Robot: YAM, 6 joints.
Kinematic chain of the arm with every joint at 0, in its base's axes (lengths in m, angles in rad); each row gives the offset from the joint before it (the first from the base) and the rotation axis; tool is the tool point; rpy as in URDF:
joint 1: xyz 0 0 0.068 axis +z
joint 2: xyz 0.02 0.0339 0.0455 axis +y
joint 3: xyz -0.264 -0.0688 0 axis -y
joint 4: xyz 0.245 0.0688 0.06 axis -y
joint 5: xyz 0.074 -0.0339 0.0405 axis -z
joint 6: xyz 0.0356 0 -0.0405 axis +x
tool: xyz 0 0 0 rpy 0 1.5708 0
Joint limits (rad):
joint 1: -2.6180..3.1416
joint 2: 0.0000..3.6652
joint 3: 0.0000..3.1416
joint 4: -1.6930..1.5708
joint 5: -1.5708..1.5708
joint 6: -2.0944..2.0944
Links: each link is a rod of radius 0.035 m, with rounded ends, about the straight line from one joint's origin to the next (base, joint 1, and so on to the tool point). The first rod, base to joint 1, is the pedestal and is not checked.
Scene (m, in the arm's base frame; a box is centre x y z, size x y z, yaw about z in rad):
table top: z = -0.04
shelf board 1: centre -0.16 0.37 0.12 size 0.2 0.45 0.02 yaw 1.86
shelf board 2: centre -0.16 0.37 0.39 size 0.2 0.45 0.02 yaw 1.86
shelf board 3: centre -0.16 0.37 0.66 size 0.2 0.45 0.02 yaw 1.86
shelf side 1: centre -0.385 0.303 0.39 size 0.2 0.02 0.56 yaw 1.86
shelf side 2: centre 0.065 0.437 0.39 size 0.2 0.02 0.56 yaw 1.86
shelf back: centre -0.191 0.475 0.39 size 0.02 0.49 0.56 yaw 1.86
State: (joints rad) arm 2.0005 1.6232 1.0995 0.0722 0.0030 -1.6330
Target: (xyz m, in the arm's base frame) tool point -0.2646 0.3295 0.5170
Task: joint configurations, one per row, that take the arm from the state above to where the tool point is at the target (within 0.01 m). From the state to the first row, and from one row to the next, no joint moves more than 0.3 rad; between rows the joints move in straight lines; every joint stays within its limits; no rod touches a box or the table.
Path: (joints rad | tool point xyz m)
1: 2.2129 1.5821 0.9277 0.3585 -0.2077 -1.7218 | -0.2203 0.2823 0.2442
2: 2.4253 1.5411 0.7559 0.6449 -0.4184 -1.8107 | -0.2609 0.2080 0.2317
3: 2.6378 1.5000 0.5841 0.9312 -0.6291 -1.8995 | -0.2736 0.1269 0.2206
4: 2.8502 1.4589 0.4123 1.2175 -0.8398 -1.9883 | -0.2580 0.0497 0.2104
5: 2.7712 1.3974 0.6759 0.9351 -0.6457 -1.8995 | -0.2857 0.0880 0.2785
6: 2.6923 1.3359 0.9394 0.6527 -0.4516 -1.8107 | -0.2862 0.1208 0.3578
7: 2.6133 1.2744 1.2030 0.3703 -0.2575 -1.7218 | -0.2595 0.1410 0.4403
8: 2.5344 1.2129 1.4665 0.0879 -0.0635 -1.6330 | -0.2089 0.1424 0.5170
9: 2.4383 1.4262 1.6508 0.1616 -0.0470 -1.6330 | -0.2367 0.1985 0.5291
10: 2.3423 1.6395 1.8350 0.2353 -0.0305 -1.6330 | -0.2562 0.2619 0.5291
11: 2.2462 1.8528 2.0193 0.3090 -0.0140 -1.6330 | -0.2646 0.3295 0.5170

